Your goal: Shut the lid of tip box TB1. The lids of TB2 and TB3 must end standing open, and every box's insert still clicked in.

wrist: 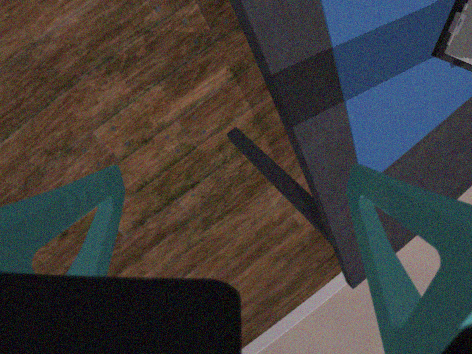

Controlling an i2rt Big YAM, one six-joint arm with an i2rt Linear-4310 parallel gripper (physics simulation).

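Places are measured from the arm's base along level axes (x back, y right, z up), in millimetres.
Pixels of known places: gripper, fingertip midpoint: [235, 177].
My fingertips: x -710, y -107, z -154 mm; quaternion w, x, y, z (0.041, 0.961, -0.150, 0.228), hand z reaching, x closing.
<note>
Behind a point stands the place of what it marks.
Part of a box [461, 44] {x -290, y -260, z -315 mm} with a dark rim and a pale grey inside shows at the top right corner of the wrist view. Which tip box it is cannot be told. No lid can be made out, and no label or yellow insert shows. My gripper [235, 177] {x -710, y -107, z -154 mm} is open and empty, its two green fingers wide apart at the left and right. The box lies beyond the right finger, up and to the right in the view, apart from both fingers.
A blue mat [390, 122] {x -403, y -353, z -343 mm} lies on a dark grey table top [320, 155] {x -539, y -335, z -345 mm}, with a shadow band across both. A thin dark bar [277, 175] slants beside the table edge. Wooden floor [150, 95] shows at left, a pale surface [310, 320] at bottom right.
</note>
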